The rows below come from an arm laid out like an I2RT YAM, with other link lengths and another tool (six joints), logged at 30 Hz.
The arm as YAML. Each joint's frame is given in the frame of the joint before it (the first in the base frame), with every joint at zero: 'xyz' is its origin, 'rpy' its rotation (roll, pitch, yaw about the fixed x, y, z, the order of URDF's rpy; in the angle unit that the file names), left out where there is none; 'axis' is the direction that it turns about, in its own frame. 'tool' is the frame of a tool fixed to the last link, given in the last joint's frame.
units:
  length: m
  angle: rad
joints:
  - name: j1
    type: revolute
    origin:
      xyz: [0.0, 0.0, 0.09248]
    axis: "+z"
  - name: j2
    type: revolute
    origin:
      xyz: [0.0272, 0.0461, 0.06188]
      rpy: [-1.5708, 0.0, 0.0]
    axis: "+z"
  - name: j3
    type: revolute
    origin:
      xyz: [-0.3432, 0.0, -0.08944]
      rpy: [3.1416, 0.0, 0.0]
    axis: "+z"
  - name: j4
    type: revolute
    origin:
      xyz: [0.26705, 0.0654, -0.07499]
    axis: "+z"
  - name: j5
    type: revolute
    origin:
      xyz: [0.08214, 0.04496, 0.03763]
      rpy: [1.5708, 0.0, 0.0]
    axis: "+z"
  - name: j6
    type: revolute
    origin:
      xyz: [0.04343, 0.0, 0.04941]
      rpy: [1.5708, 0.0, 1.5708]
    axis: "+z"
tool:
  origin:
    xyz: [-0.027, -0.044, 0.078]
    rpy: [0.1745, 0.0, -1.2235]
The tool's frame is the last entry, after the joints.
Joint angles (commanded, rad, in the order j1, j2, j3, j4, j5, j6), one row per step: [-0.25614 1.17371 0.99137 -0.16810 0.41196 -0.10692]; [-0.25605 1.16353 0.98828 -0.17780 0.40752 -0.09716]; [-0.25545 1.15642 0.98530 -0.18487 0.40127 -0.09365]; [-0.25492 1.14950 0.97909 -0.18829 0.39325 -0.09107]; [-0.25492 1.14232 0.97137 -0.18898 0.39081 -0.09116]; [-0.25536 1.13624 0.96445 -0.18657 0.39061 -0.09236]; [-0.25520 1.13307 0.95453 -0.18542 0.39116 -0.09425]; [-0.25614 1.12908 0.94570 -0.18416 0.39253 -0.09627]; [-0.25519 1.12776 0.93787 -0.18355 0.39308 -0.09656]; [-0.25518 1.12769 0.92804 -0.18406 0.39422 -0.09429]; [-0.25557 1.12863 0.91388 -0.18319 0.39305 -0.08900]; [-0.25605 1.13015 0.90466 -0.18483 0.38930 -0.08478]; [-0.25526 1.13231 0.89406 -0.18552 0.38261 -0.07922]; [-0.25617 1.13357 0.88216 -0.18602 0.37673 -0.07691]
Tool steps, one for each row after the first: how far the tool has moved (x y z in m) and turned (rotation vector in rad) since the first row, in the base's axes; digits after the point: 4 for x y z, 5 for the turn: [-0.0032 0.0011 0.0004 0.00929 -0.00375 0.00117]; [-0.0052 0.0025 0.0000 0.01472 -0.00354 0.00650]; [-0.0070 0.0041 -0.0013 0.02003 -0.00312 0.01370]; [-0.0091 0.0049 -0.0027 0.02112 -0.00207 0.01600]; [-0.0109 0.0053 -0.0036 0.01989 -0.00289 0.01615]; [-0.0119 0.0057 -0.0071 0.01977 0.00369 0.01635]; [-0.0134 0.0056 -0.0098 0.01876 0.00845 0.01475]; [-0.0138 0.0060 -0.0130 0.01988 0.01438 0.01523]; [-0.0142 0.0059 -0.0177 0.02381 0.02304 0.01335]; [-0.0145 0.0057 -0.0245 0.03178 0.03353 0.01215]; [-0.0144 0.0058 -0.0296 0.03943 0.04264 0.01356]; [-0.0141 0.0067 -0.0354 0.04944 0.05178 0.01842]; [-0.0142 0.0071 -0.0416 0.05696 0.06307 0.02187]
